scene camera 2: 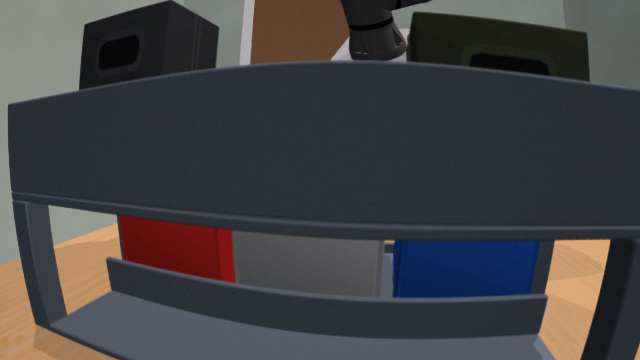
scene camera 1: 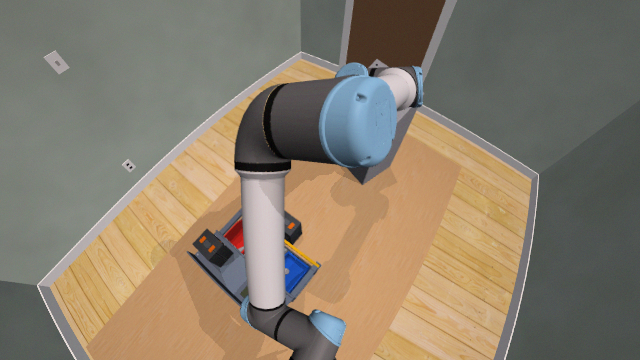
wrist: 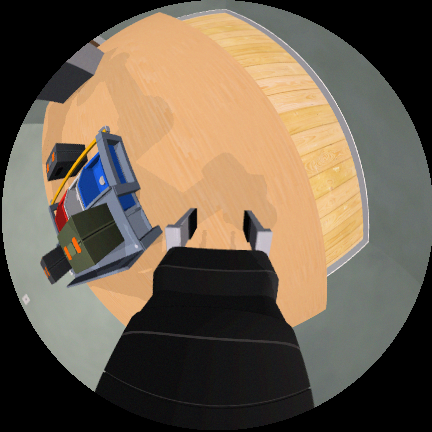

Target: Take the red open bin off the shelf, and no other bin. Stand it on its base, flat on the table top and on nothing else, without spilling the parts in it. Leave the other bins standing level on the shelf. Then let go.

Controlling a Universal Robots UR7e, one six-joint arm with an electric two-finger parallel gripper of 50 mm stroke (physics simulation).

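Frame: origin at the arm's base, x ahead, y left, z up, level; metres.
Seen in the pictures: gripper, fingertip midpoint: (wrist: 219, 218); arm's base at its link origin: (scene camera 2: 378, 50).
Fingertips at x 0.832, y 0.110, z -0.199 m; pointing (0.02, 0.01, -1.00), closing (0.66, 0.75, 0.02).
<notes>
Offsets run from my fingertips to a thing's top centre. Level surfaces: height alone.
The red open bin {0.404 m right, 0.269 m back, 0.082 m down} (scene camera 1: 234, 235) (scene camera 2: 172, 247) (wrist: 61, 214) stands in the shelf (scene camera 1: 231, 272) (scene camera 2: 300, 150) (wrist: 131, 245), at the end of a row. A grey bin {0.296 m right, 0.239 m back, 0.082 m down} (scene camera 2: 307, 262) (wrist: 74, 201) is beside it, then a blue bin {0.188 m right, 0.210 m back, 0.082 m down} (scene camera 1: 296, 271) (scene camera 2: 465, 270) (wrist: 92, 184). The arm hides part of the row in scene camera 1; the red bin's parts are mostly hidden. My gripper (wrist: 219, 218) is open and empty, above the table top {0.163 m down} (scene camera 1: 420, 185) (wrist: 195, 100), off to the blue bin's side of the shelf. It does not show in either scene camera view.
A black case {0.434 m right, 0.178 m back, 0.061 m up} (scene camera 1: 215, 247) (scene camera 2: 125, 55) (wrist: 55, 265) and an olive case {0.212 m right, 0.115 m back, 0.036 m up} (scene camera 2: 505, 42) (wrist: 92, 240) stand on the shelf's upper board. A yellow bar {0.270 m right, 0.339 m back, 0.098 m down} (scene camera 1: 303, 253) (wrist: 75, 165) runs along the bins' front. Another black case {0.255 m right, 0.384 m back, 0.031 m down} (scene camera 1: 293, 227) (wrist: 67, 161) stands beyond that bar.
</notes>
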